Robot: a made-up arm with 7 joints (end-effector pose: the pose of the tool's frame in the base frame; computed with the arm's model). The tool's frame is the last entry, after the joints.
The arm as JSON. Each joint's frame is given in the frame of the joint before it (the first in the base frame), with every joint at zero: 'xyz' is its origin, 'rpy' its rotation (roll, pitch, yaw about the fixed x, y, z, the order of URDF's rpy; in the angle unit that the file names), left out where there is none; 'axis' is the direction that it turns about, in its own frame. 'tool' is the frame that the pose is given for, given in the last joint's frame.
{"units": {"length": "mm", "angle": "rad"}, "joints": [
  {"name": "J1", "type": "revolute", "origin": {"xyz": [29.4, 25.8, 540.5]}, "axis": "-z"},
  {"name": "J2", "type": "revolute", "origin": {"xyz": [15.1, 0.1, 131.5]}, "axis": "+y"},
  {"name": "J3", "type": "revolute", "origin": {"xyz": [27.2, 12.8, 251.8]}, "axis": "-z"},
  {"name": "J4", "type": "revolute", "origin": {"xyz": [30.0, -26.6, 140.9]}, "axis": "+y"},
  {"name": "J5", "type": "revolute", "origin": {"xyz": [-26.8, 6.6, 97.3]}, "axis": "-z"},
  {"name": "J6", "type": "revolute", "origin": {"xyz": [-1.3, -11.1, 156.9]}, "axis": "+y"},
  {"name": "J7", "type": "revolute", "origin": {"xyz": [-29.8, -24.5, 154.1]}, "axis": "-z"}
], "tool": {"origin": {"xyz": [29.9, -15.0, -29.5], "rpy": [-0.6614, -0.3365, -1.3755]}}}
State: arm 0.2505 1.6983 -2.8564 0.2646 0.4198 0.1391 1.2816
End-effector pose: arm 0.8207 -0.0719 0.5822 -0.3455 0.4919 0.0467 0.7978
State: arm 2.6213 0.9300 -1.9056 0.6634 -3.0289 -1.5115 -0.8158
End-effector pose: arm -0.1953 -0.4171 1.0357 0.7730 -0.4328 0.3775 0.2696
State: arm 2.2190 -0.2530 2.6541 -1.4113 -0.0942 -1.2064 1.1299
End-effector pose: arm 0.1198 -0.2256 1.0044 0.6492 0.4028 -0.2200 0.6065
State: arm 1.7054 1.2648 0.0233 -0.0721 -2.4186 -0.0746 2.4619
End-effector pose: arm -0.0990 -0.7385 0.8224 -0.0645 0.8048 -0.5866 0.0631
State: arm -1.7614 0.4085 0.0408 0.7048 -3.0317 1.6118 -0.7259
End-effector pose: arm -0.0722 0.3942 1.2494 -0.1600 0.3902 -0.7636 0.4889
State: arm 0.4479 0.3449 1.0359 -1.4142 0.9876 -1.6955 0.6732
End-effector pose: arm 0.1882 0.1939 0.9494 -0.3014 0.7990 0.3188 0.4112
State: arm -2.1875 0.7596 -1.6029 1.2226 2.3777 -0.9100 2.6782
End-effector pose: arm -0.3814 0.0520 1.0510 0.2682 0.3538 -0.4888 0.7510
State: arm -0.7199 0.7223 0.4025 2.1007 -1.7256 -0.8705 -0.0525
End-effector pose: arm 0.4181 0.0958 0.6428 -0.1596 0.8811 -0.1656 0.4132
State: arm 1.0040 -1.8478 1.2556 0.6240 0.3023 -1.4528 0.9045
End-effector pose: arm -0.3492 0.5528 0.4768 -0.7885 0.1810 0.3541 0.4691
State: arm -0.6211 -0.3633 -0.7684 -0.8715 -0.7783 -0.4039 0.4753
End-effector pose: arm -0.0579 -0.3417 1.2086 0.3811 -0.3510 0.0452 0.8541
